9 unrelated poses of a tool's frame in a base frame.
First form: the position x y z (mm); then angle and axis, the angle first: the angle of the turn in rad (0 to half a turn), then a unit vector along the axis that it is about.
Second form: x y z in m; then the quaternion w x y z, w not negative. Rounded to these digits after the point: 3 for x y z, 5 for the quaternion.
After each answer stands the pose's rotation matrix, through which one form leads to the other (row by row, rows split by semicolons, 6 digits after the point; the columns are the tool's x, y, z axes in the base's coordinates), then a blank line. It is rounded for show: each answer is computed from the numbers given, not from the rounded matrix.
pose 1, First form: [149, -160, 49, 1.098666, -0.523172, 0.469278, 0.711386]
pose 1, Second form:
[0.149, -0.160, 0.049, 0.85287, -0.27316, 0.24502, 0.37143]
0.604015 -0.767419 0.215023; 0.499704 0.574853 0.647951; -0.620856 -0.283924 0.730702

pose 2, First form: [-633, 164, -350, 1.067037, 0.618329, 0.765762, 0.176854]
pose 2, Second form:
[-0.633, 0.164, -0.350, 0.86102, 0.31446, 0.38944, 0.08994]
0.680493 0.090044 0.727201; 0.399812 0.786049 -0.471463; -0.614068 0.611571 0.498900

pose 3, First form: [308, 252, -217, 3.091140, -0.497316, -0.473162, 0.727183]
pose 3, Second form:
[0.308, 0.252, -0.217, 0.02522, -0.49716, -0.47301, 0.72695]
-0.504396 0.433650 -0.746681; 0.506995 -0.551248 -0.662632; -0.698957 -0.712793 0.058189

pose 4, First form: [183, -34, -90, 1.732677, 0.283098, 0.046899, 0.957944]
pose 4, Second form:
[0.183, -0.034, -0.090, 0.64762, 0.21571, 0.03574, 0.72992]
-0.068113 -0.930003 0.361187; 0.960836 -0.158621 -0.227229; 0.268615 0.331564 0.904384

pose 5, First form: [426, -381, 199, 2.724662, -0.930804, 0.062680, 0.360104]
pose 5, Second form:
[0.426, -0.381, 0.199, 0.20696, -0.91065, 0.06132, 0.35231]
0.744238 -0.257514 -0.616277; 0.034139 -0.906815 0.420144; -0.667042 -0.333726 -0.666095

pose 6, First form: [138, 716, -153, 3.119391, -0.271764, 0.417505, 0.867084]
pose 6, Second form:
[0.138, 0.716, -0.153, 0.01110, -0.27175, 0.41748, 0.86703]
-0.852061 -0.246147 -0.461957; -0.207648 -0.651176 0.729967; -0.480495 0.717901 0.503729

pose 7, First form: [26, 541, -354, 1.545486, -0.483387, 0.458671, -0.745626]
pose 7, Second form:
[0.026, 0.541, -0.354, 0.71600, -0.33745, 0.32020, -0.52052]
0.253057 0.529283 0.809828; -0.961492 0.230362 0.149890; -0.107220 -0.816574 0.567196

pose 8, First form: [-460, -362, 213, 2.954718, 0.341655, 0.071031, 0.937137]
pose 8, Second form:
[-0.460, -0.362, 0.213, 0.09330, 0.34016, 0.07072, 0.93305]
-0.751166 -0.125996 0.647978; 0.222223 -0.972587 0.068497; 0.621584 0.195448 0.758573

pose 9, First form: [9, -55, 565, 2.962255, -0.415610, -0.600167, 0.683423]
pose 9, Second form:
[0.009, -0.055, 0.565, 0.08955, -0.41394, -0.59776, 0.68068]
-0.641269 0.372963 -0.670577; 0.616778 -0.269337 -0.739623; -0.456463 -0.887894 -0.057318

